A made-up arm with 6 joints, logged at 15 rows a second.
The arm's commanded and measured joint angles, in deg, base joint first. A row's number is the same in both.
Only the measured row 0 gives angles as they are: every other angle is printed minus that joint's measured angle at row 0.
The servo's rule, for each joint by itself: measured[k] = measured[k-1] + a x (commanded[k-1-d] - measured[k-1]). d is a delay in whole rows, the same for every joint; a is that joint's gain. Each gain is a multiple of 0.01, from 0.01 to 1. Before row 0 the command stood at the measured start. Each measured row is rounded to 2 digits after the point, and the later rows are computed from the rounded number. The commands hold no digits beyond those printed.
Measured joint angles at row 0:
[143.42, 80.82, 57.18, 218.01, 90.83, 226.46]
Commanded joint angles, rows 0 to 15:
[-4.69, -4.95, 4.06, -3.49, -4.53, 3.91]
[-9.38, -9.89, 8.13, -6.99, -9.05, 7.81]
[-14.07, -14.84, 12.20, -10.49, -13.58, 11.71]
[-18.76, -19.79, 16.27, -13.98, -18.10, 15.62]
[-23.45, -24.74, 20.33, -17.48, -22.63, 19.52]
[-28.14, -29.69, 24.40, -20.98, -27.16, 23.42]
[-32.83, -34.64, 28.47, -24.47, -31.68, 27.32]
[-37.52, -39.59, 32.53, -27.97, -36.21, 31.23]
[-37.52, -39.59, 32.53, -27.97, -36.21, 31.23]
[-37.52, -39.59, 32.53, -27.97, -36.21, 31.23]
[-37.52, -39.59, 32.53, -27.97, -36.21, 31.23]
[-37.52, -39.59, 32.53, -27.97, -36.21, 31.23]
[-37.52, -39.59, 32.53, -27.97, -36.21, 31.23]
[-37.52, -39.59, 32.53, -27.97, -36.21, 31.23]
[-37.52, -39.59, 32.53, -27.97, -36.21, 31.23]
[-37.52, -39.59, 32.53, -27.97, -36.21, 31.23]
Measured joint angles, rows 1 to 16:
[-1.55, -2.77, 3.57, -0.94, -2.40, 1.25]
[-4.13, -6.76, 7.58, -2.57, -5.92, 3.35]
[-7.41, -11.28, 11.65, -4.71, -9.98, 6.03]
[-11.16, -16.05, 15.72, -7.21, -14.28, 9.10]
[-15.22, -20.92, 19.78, -9.98, -18.71, 12.43]
[-19.48, -25.83, 23.85, -12.95, -23.19, 15.95]
[-23.89, -30.76, 27.92, -16.06, -27.69, 19.59]
[-28.39, -35.70, 31.98, -19.28, -32.21, 23.31]
[-31.40, -37.88, 32.46, -21.63, -34.33, 25.84]
[-33.42, -38.84, 32.52, -23.34, -35.33, 27.56]
[-34.77, -39.26, 32.53, -24.59, -35.80, 28.73]
[-35.68, -39.44, 32.53, -25.50, -36.02, 29.53]
[-36.29, -39.52, 32.53, -26.17, -36.12, 30.07]
[-36.70, -39.56, 32.53, -26.66, -36.17, 30.44]
[-36.97, -39.58, 32.53, -27.01, -36.19, 30.69]
[-37.15, -39.59, 32.53, -27.27, -36.20, 30.86]
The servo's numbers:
d 0
a 0.33 0.56 0.88 0.27 0.53 0.32

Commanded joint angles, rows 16 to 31:
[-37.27, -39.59, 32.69, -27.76, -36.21, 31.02]
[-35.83, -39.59, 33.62, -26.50, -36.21, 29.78]
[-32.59, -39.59, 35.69, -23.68, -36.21, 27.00]
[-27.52, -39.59, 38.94, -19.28, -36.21, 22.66]
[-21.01, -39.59, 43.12, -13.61, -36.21, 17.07]
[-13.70, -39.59, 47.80, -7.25, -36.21, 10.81]
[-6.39, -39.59, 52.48, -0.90, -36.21, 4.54]
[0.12, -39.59, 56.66, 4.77, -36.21, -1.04]
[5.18, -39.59, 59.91, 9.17, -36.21, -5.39]
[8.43, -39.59, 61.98, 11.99, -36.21, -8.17]
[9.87, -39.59, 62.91, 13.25, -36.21, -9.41]
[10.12, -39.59, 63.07, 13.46, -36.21, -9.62]
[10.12, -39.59, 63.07, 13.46, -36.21, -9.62]
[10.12, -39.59, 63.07, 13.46, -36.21, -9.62]
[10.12, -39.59, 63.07, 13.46, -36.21, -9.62]
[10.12, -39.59, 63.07, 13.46, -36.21, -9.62]
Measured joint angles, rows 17 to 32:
[-37.19, -39.59, 32.67, -27.40, -36.21, 30.91]
[-36.74, -39.59, 33.51, -27.16, -36.21, 30.55]
[-35.37, -39.59, 35.43, -26.22, -36.21, 29.41]
[-32.78, -39.59, 38.52, -24.35, -36.21, 27.25]
[-28.90, -39.59, 42.57, -21.45, -36.21, 23.99]
[-23.88, -39.59, 47.17, -17.62, -36.21, 19.77]
[-18.11, -39.59, 51.84, -13.11, -36.21, 14.90]
[-12.09, -39.59, 56.08, -8.28, -36.21, 9.80]
[-6.39, -39.59, 59.45, -3.57, -36.21, 4.94]
[-1.50, -39.59, 61.68, 0.63, -36.21, 0.74]
[2.25, -39.59, 62.76, 4.04, -36.21, -2.51]
[4.85, -39.59, 63.03, 6.58, -36.21, -4.79]
[6.59, -39.59, 63.07, 8.44, -36.21, -6.34]
[7.75, -39.59, 63.07, 9.80, -36.21, -7.39]
[8.53, -39.59, 63.07, 10.79, -36.21, -8.10]
[9.05, -39.59, 63.07, 11.51, -36.21, -8.59]

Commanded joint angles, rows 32 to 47:
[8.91, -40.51, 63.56, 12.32, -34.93, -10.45]
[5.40, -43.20, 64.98, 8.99, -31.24, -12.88]
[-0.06, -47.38, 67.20, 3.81, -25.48, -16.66]
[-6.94, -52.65, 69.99, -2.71, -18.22, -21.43]
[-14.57, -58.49, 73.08, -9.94, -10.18, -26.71]
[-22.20, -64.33, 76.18, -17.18, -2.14, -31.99]
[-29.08, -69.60, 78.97, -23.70, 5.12, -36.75]
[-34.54, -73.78, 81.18, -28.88, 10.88, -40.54]
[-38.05, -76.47, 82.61, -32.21, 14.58, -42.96]
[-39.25, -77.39, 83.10, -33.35, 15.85, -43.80]
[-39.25, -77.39, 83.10, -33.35, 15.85, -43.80]
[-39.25, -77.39, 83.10, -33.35, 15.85, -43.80]
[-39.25, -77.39, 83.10, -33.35, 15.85, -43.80]
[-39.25, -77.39, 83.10, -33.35, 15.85, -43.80]
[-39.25, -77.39, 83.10, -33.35, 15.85, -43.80]
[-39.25, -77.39, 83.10, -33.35, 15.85, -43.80]
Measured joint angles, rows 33 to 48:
[9.00, -40.11, 63.50, 11.73, -35.53, -9.19]
[7.81, -41.84, 64.80, 10.99, -33.26, -10.37]
[5.21, -44.94, 66.91, 9.05, -29.14, -12.38]
[1.20, -49.26, 69.62, 5.87, -23.35, -15.28]
[-4.00, -54.43, 72.66, 1.60, -16.37, -18.94]
[-10.01, -59.97, 75.76, -3.47, -8.83, -23.12]
[-16.30, -65.36, 78.58, -8.93, -1.44, -27.48]
[-22.32, -70.08, 80.87, -14.32, 5.09, -31.66]
[-27.51, -73.66, 82.40, -19.15, 10.12, -35.28]
[-31.38, -75.75, 83.02, -22.98, 13.16, -38.01]
[-33.98, -76.67, 83.09, -25.78, 14.59, -39.86]
[-35.72, -77.07, 83.10, -27.82, 15.26, -41.12]
[-36.88, -77.25, 83.10, -29.31, 15.57, -41.98]
[-37.66, -77.33, 83.10, -30.40, 15.72, -42.56]
[-38.18, -77.36, 83.10, -31.20, 15.79, -42.96]
[-38.53, -77.38, 83.10, -31.78, 15.82, -43.23]

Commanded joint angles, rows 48 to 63:
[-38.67, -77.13, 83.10, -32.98, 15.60, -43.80]
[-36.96, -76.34, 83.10, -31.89, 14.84, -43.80]
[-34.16, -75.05, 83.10, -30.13, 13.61, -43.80]
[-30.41, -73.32, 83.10, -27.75, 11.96, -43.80]
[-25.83, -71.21, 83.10, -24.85, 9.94, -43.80]
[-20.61, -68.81, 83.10, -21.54, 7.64, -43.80]
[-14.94, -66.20, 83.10, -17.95, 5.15, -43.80]
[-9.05, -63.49, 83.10, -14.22, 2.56, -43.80]
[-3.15, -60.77, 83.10, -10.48, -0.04, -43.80]
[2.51, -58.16, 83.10, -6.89, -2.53, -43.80]
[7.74, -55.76, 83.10, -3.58, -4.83, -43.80]
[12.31, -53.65, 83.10, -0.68, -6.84, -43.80]
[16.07, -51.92, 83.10, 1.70, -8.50, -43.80]
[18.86, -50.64, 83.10, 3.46, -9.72, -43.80]
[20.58, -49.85, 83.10, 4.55, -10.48, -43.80]
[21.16, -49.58, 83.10, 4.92, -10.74, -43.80]
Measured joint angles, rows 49 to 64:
[-38.58, -77.24, 83.10, -32.10, 15.70, -43.41]
[-38.05, -76.74, 83.10, -32.04, 15.24, -43.53]
[-36.77, -75.79, 83.10, -31.52, 14.38, -43.62]
[-34.67, -74.41, 83.10, -30.50, 13.10, -43.68]
[-31.75, -72.62, 83.10, -28.97, 11.43, -43.72]
[-28.07, -70.49, 83.10, -26.96, 9.42, -43.75]
[-23.74, -68.09, 83.10, -24.53, 7.16, -43.77]
[-18.89, -65.51, 83.10, -21.75, 4.72, -43.78]
[-13.70, -62.86, 83.10, -18.71, 2.20, -43.79]
[-8.35, -60.23, 83.10, -15.52, -0.31, -43.79]
[-3.04, -57.73, 83.10, -12.30, -2.71, -43.79]
[2.03, -55.45, 83.10, -9.16, -4.90, -43.79]
[6.66, -53.47, 83.10, -6.23, -6.81, -43.79]
[10.69, -51.89, 83.10, -3.61, -8.35, -43.79]
[13.95, -50.75, 83.10, -1.41, -9.48, -43.79]
[16.33, -50.09, 83.10, 0.30, -10.15, -43.79]

